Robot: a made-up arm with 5 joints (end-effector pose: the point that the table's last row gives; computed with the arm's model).
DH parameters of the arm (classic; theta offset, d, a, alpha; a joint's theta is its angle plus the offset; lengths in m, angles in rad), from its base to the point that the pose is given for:
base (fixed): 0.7 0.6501 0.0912 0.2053
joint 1: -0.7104 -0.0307 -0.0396 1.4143
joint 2: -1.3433 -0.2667 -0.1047 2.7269
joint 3: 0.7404 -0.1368 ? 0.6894
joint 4: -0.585 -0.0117 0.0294 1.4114
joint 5: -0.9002 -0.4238 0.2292 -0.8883
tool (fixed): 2.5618 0.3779 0 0
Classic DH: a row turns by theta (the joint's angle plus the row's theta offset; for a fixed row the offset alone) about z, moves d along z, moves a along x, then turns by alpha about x.
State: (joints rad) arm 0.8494 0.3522 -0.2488 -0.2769 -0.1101
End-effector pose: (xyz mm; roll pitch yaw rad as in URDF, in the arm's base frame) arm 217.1 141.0 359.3 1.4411 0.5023 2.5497
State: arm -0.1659 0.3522 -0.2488 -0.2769 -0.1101
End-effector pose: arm 160.1 -32.4 339.3 1.6667 0.5348 1.6646
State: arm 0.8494 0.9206 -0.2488 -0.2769 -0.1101
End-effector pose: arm 293.8 215.8 506.3 0.7941 0.4847 2.2073
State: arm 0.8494 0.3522 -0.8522 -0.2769 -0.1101
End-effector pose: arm 273.6 352.8 507.9 0.8159 0.3356 2.4037
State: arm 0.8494 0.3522 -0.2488 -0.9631 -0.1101
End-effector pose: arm 351.9 237.3 602.3 0.6375 0.7043 2.1365
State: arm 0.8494 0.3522 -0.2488 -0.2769 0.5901
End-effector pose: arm 37.3 320.6 334.9 1.3173 0.1470 3.1051
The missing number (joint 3, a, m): 0.0408
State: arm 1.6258 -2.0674 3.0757 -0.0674 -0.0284
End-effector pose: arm -88.1 482.3 225.8 1.0133 -0.3054 2.9605
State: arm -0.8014 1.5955 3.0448 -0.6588 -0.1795
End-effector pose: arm -354.7 387.3 837.4 -2.4752 0.4213 1.4794
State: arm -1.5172 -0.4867 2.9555 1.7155 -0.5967
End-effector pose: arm 354.6 -207.3 294.7 1.3734 0.1723 0.8640
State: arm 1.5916 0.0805 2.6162 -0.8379 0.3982
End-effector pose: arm 139.5 -296.3 977.4 -2.3333 -0.2643 -2.7692
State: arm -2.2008 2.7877 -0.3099 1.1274 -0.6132
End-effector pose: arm -181.7 -144.2 540.7 0.2596 0.4209 -1.0484
